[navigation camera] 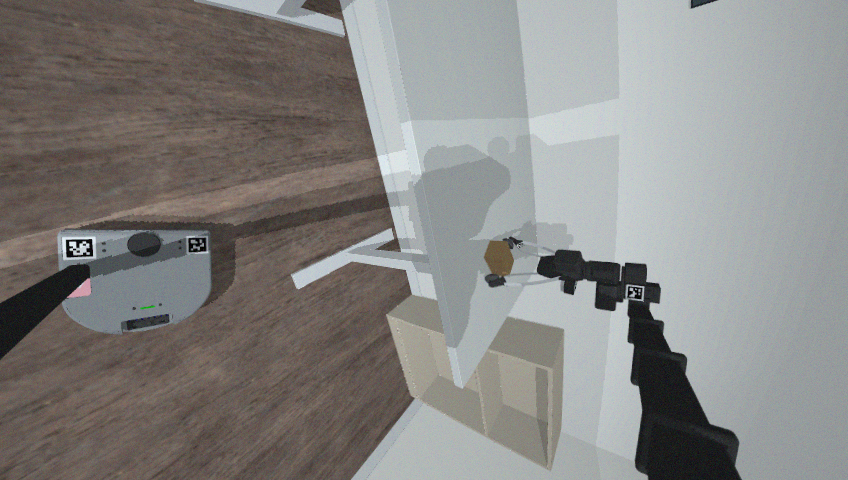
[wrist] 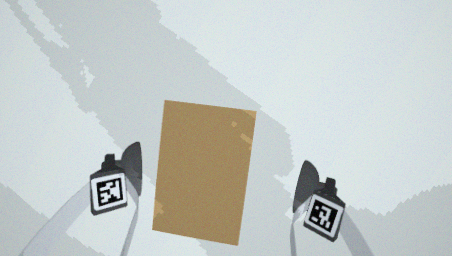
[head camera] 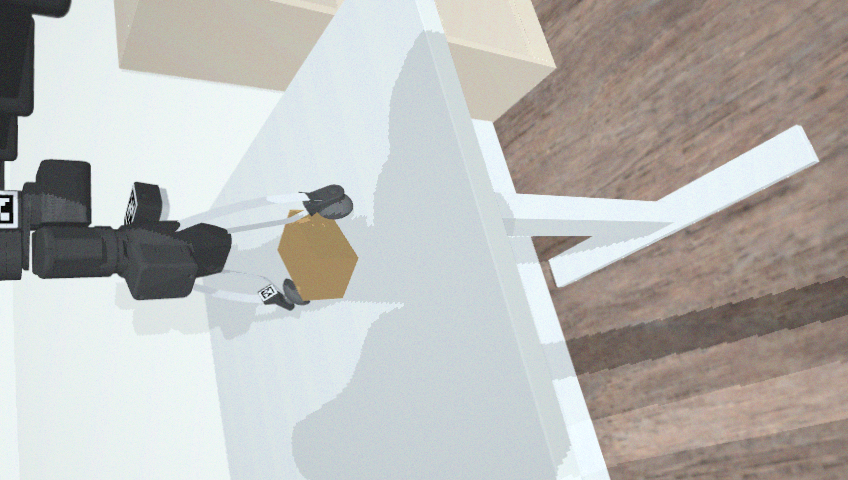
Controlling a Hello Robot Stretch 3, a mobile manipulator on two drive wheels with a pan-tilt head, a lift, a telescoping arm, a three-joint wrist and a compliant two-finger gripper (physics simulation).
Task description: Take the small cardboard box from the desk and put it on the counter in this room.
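Places are measured from the robot's base along level axes (x ahead, y left, z up), in metres.
Pixels of known places: gripper, fingertip midpoint: [navigation camera: 494, 260] [wrist: 220, 169] [head camera: 328, 250]; robot's base at its link origin: [navigation camera: 144, 243].
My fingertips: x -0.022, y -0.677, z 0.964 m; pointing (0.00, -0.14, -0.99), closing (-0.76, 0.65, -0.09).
Observation:
For each thing: its top centre in the pictures, then the offset to it from my fingertips. "spot": a spot on its surface instead. Level surfaces: height alone.
- small cardboard box at its top centre: [wrist: 201, 174] [head camera: 296, 254] [navigation camera: 508, 259] 0.004 m ahead, 0.009 m right, 0.036 m up
- white desk at its surface level: 0.014 m down
- beige open shelf unit at a spot on its surface: [head camera: 220, 50] spot: 0.456 m back, 0.631 m right, 0.087 m down
The small cardboard box [head camera: 318, 258] [navigation camera: 498, 258] [wrist: 204, 172] is a plain brown block on the white desk [head camera: 428, 386] [navigation camera: 464, 77] [wrist: 360, 65]. My gripper [head camera: 312, 246] [navigation camera: 503, 261] [wrist: 220, 169] is open, with its fingertips on either side of the box. In the wrist view the box lies between the fingers, slightly turned, with a gap to each; the gap on the right is wider. Contact and the height of the fingertips above the desk are hard to tell. The counter cannot be made out in these views.
A beige open shelf unit [head camera: 220, 50] [navigation camera: 532, 342] stands by the desk's end. The desk's white foot [head camera: 737, 169] [navigation camera: 333, 267] rests on the wooden floor. My base [navigation camera: 178, 279] stands on the floor at the left of the navigation view. A pale wall [navigation camera: 731, 178] rises behind the desk.

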